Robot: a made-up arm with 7 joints. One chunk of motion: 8 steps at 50 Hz.
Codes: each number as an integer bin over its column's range. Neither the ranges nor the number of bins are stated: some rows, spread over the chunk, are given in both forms.
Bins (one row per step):
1: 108 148 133 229 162 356 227
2: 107 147 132 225 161 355 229
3: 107 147 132 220 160 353 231
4: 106 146 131 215 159 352 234
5: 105 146 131 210 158 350 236
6: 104 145 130 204 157 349 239
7: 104 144 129 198 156 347 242
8: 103 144 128 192 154 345 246
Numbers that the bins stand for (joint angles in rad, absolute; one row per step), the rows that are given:
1: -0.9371 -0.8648 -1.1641 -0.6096 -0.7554 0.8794 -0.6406
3: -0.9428 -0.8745 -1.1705 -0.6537 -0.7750 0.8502 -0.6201
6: -0.9598 -0.8941 -1.1832 -0.7320 -0.8046 0.8112 -0.5793
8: -0.9655 -0.9038 -1.1959 -0.7907 -0.8341 0.7722 -0.5435
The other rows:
2: -0.9428 -0.8745 -1.1705 -0.6292 -0.7652 0.8697 -0.6304
4: -0.9484 -0.8843 -1.1768 -0.6781 -0.7849 0.8405 -0.6048
5: -0.9541 -0.8843 -1.1768 -0.7026 -0.7947 0.8210 -0.5946
7: -0.9598 -0.9038 -1.1895 -0.7613 -0.8144 0.7917 -0.5640

